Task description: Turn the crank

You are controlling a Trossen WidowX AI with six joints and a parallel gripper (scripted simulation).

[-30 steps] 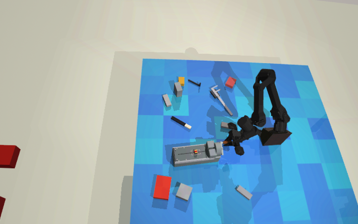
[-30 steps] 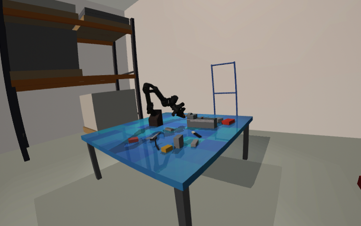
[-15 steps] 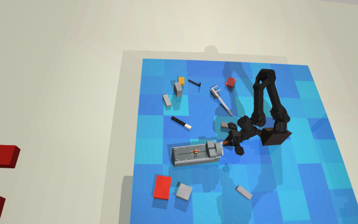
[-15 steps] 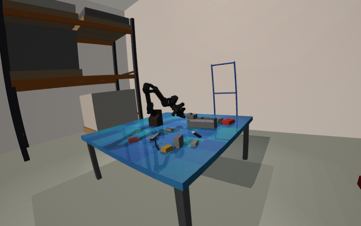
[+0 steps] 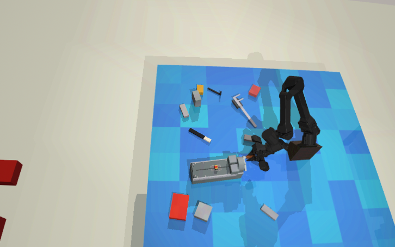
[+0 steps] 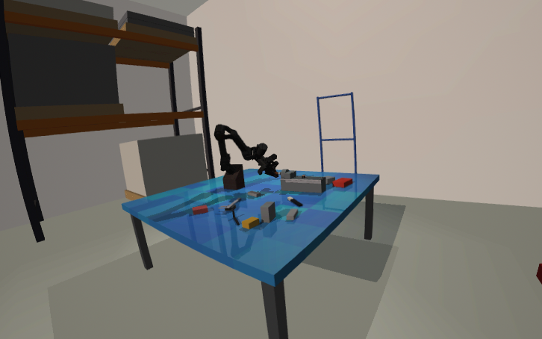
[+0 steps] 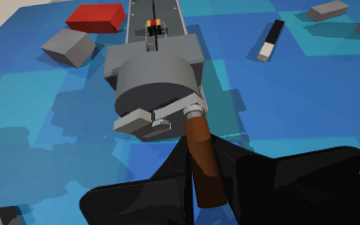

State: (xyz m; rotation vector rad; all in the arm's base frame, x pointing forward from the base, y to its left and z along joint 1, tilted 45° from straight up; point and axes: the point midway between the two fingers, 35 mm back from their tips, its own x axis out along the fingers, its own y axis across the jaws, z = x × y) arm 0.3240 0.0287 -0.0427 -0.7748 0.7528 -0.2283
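Right now my gripper tip is 2 cm below the brown crank handle and 2 cm past it. Also, from my gripper tip: red block 50 cm to the right, 15 cm behind, 7 cm below; red pointer 16 cm ahead, 4 cm to the left; black key 49 cm to the right, 9 cm ahead, 7 cm below.
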